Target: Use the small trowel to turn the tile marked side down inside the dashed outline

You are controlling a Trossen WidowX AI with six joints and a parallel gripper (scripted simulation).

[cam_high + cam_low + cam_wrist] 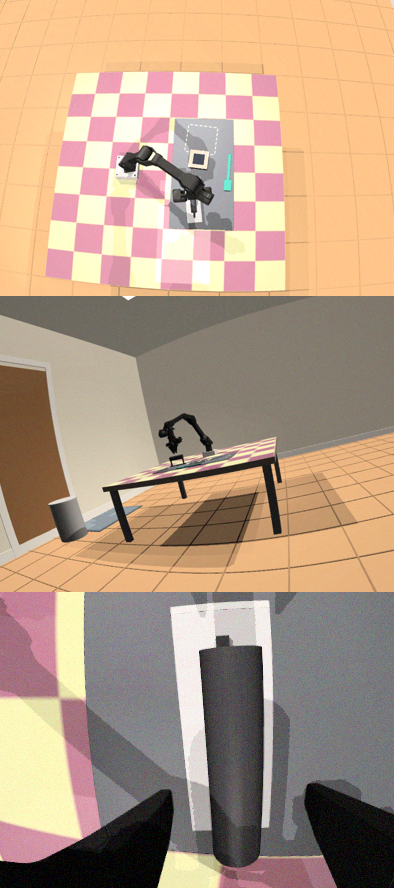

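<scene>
The trowel is 7 cm below my gripper tip and 2 cm to the left of it. From my gripper tip the other things lie so: square tile: 24 cm to the left, 10 cm below, 7 cm ahead; then grey mat: 17 cm to the left, 13 cm below, 8 cm ahead; then teal long-handled tool: 21 cm ahead, 12 cm to the left, 11 cm below.
</scene>
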